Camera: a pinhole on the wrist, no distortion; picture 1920 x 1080 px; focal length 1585.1 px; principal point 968.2 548.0 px. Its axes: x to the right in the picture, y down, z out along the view. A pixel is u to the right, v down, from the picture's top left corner.
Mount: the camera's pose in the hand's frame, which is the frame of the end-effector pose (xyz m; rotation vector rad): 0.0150 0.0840 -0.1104 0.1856 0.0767 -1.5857
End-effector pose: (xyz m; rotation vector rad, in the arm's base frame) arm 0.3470 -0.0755 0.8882 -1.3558 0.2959 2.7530
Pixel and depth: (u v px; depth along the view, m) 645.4 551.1 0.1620
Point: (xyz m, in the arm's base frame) 0.2896 -0.1529 0.9302
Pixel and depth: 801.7 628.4 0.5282
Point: 0.0094 -0.0427 1.1415
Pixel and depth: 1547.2 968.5 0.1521
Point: 0.2943 -0.0735 0.8735
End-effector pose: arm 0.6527 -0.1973 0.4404 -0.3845 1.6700 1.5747
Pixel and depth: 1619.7 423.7 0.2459
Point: 0.7438 -0.1077 0.4275
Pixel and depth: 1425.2 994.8 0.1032
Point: 0.5999 -0.1911 0.4394
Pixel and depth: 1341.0 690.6 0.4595
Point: 0.8160 0.0977 0.3830
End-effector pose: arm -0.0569 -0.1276 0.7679 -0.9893 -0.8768 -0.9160
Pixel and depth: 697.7 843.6 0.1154
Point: 0.0287 -0.1039 0.7717
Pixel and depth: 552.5 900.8 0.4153
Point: 0.0234 0.1896 0.9012
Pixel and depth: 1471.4 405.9 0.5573
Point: -0.3236 0.2198 0.8726
